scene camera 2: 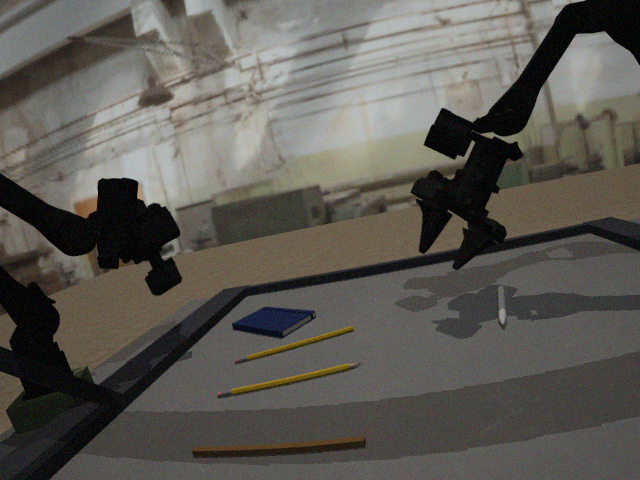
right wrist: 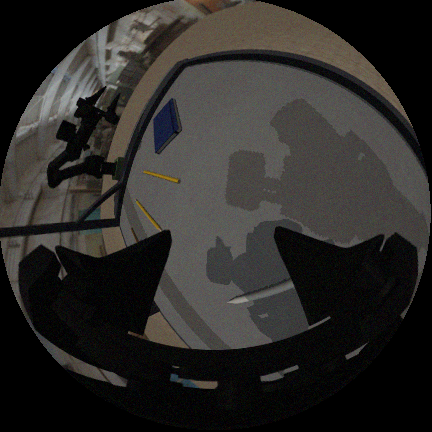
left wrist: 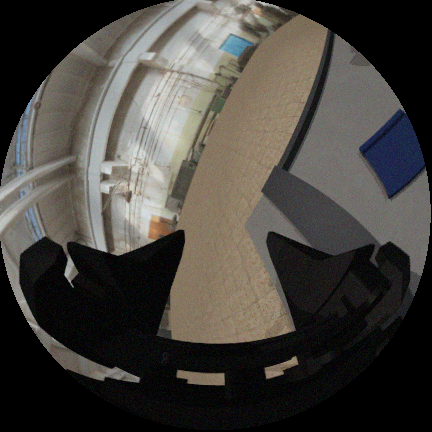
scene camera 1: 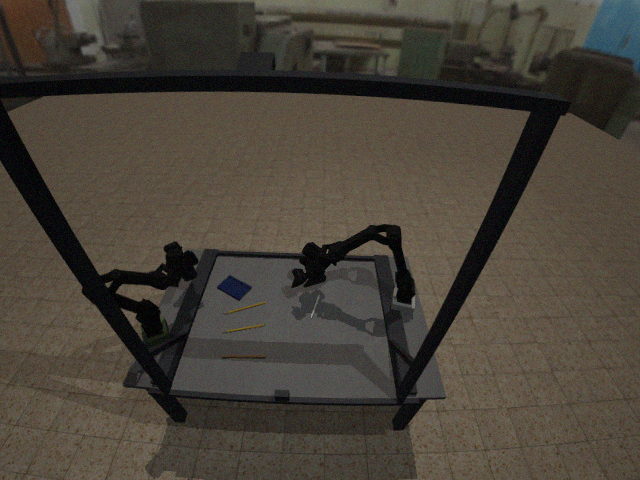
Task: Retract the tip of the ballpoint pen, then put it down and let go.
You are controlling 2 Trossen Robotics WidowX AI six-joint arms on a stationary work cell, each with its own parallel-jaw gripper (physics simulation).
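Places are measured from the left arm's base along level axes (x ahead, y left, z up), in metres.
Pixels of known places: left gripper, fingertip midpoint: (scene camera 2: 166, 249) (right wrist: 112, 89) (left wrist: 226, 236); right gripper, fingertip midpoint: (scene camera 2: 438, 261) (right wrist: 223, 234) (scene camera 1: 298, 287); left arm's base at its link origin: (right wrist: 114, 168) (scene camera 1: 154, 329); right arm's base at its link origin: (scene camera 1: 404, 297).
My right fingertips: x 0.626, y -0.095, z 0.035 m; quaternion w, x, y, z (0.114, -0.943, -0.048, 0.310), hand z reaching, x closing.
Note:
For each thing: its top centre in the pictures, then the offset to it from my right fingertips.
- ballpoint pen at its top centre: (right wrist: 266, 295) (scene camera 2: 502, 299) (scene camera 1: 315, 305) dz -0.062, dx +0.044, dy -0.086 m
- blue notebook at its top centre: (scene camera 2: 272, 317) (right wrist: 162, 122) (scene camera 1: 234, 286) dz -0.063, dx -0.245, dy +0.192 m
- orange-brown stick at its top centre: (scene camera 2: 272, 446) (scene camera 1: 243, 356) dz -0.068, dx -0.330, dy -0.167 m
The ballpoint pen (scene camera 1: 314, 306) (scene camera 2: 501, 306) (right wrist: 265, 291) is white-grey and lies on the table in the arm's shadow. In the right wrist view its pointed end shows and the right finger hides its other end. Whether the writing tip is out is too small to tell. My right gripper (scene camera 1: 300, 285) (scene camera 2: 439, 259) (right wrist: 223, 234) is wide open and empty, above the table and apart from the pen, up and to the left of it in both scene views. My left gripper (left wrist: 226, 236) (right wrist: 112, 89) is open and empty, far from the pen near the table's left edge.
A blue notebook (scene camera 1: 234, 287) (scene camera 2: 273, 321) (left wrist: 395, 152) (right wrist: 166, 126) lies left of the pen. Two yellow pencils (scene camera 1: 245, 308) (scene camera 2: 294, 379) and an orange-brown stick (scene camera 1: 243, 357) (scene camera 2: 279, 446) lie below it. A dark frame (scene camera 1: 199, 81) stands around the table.

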